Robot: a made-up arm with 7 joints.
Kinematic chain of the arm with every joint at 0, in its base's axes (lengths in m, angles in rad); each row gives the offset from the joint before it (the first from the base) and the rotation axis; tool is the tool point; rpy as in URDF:
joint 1: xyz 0 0 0.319 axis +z
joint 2: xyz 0 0 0 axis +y
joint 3: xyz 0 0 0.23 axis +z
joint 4: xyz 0.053 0 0 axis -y
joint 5: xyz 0.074 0 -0.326 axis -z
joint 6: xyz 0 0 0 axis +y
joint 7: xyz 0.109 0 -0.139 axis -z
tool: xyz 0 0 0 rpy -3.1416 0 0
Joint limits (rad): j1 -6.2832..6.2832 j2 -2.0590..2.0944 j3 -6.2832..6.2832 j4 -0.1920..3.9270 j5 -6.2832..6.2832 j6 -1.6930..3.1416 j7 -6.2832..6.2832
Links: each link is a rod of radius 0.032 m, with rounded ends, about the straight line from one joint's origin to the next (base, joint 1, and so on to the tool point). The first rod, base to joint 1, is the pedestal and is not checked.
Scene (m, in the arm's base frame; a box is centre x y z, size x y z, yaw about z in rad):
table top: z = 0
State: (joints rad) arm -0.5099 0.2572 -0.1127 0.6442 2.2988 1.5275 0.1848
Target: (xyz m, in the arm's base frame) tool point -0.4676 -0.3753 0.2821
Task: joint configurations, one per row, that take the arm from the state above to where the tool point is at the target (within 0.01 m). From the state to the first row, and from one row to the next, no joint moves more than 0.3 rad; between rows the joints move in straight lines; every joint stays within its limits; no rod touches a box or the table.
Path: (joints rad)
1: -0.7513 0.3339 -0.2756 0.7675 2.3487 1.4719 0.1848
2: -0.9926 0.4106 -0.4385 0.8909 2.3985 1.4162 0.1848
3: -1.2340 0.4873 -0.6014 1.0142 2.4484 1.3606 0.1848
4: -1.4753 0.5641 -0.7643 1.1375 2.4982 1.3049 0.1848
5: -1.7167 0.6408 -0.9273 1.2609 2.5481 1.2493 0.1848

